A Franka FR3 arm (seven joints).
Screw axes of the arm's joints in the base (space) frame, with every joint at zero. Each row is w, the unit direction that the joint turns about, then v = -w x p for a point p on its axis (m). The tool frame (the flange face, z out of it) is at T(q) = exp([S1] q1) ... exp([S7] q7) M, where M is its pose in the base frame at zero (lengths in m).
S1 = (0, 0, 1, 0, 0, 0)
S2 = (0, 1, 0, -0.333, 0, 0)
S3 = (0, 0, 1, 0, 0, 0)
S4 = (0, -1, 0, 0.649, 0, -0.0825)
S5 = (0, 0, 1, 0, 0, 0)
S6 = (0, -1, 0, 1.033, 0, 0)
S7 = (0, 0, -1, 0, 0.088, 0)
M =
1 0 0 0.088
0 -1 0 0
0 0 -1 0.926
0 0 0 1
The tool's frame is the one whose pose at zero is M.
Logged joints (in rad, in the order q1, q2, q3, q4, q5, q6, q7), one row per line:
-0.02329 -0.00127 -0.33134 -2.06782 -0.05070 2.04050 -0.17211
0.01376 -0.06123 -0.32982 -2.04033 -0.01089 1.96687 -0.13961
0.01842 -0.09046 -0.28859 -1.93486 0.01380 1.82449 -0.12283
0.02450 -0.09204 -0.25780 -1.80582 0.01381 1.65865 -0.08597
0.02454 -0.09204 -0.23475 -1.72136 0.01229 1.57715 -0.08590
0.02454 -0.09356 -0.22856 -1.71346 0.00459 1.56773 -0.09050
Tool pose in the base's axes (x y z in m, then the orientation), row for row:
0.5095 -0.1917 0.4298 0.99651 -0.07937 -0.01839 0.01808
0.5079 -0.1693 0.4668 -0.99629 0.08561 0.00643 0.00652
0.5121 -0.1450 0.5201 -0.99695 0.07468 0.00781 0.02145
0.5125 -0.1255 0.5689 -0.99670 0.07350 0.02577 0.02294
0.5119 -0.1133 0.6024 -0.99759 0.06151 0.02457 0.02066
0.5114 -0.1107 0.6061 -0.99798 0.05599 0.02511 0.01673
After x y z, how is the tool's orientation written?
As a quaternion, x y z w.
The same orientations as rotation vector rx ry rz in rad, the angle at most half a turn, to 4 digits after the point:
3.0951 -0.2465 -0.0571
-3.1170 0.2678 0.0201
-3.0899 0.2315 0.0242
-3.0863 0.2276 0.0798
-3.0935 0.1907 0.0762
-3.1023 0.1740 0.0781

